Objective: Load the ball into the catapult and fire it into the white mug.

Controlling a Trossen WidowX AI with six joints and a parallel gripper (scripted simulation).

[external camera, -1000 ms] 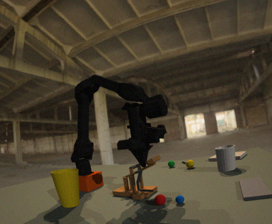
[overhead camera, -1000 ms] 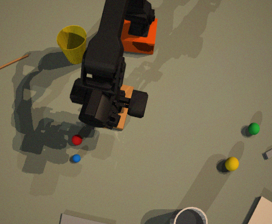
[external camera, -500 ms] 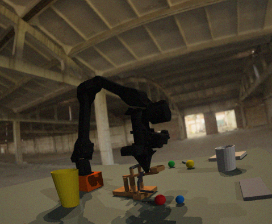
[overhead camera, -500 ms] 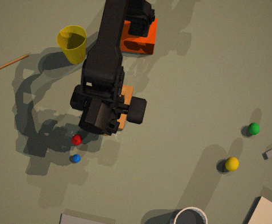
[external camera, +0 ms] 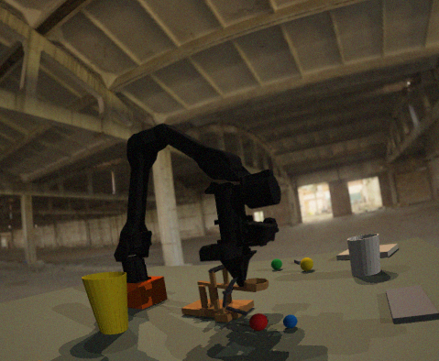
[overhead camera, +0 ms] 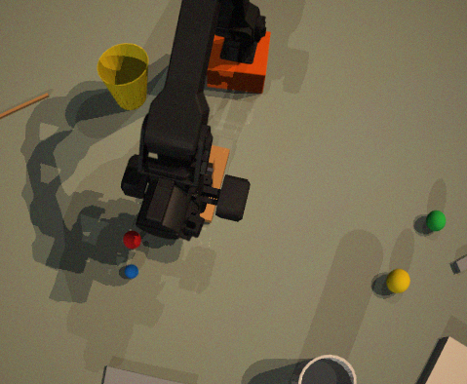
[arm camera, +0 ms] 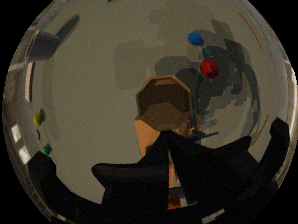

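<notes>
The wooden catapult lies 30 mm behind my gripper tip, 20 mm to the right of it and 10 mm below it. The rest, counted from my gripper tip: red ball (70 mm ahead, 90 mm to the right, 50 mm below); yellow cup (220 mm behind, 170 mm to the right, 30 mm below); blue ball (120 mm ahead, 70 mm to the right, 50 mm below).
</notes>
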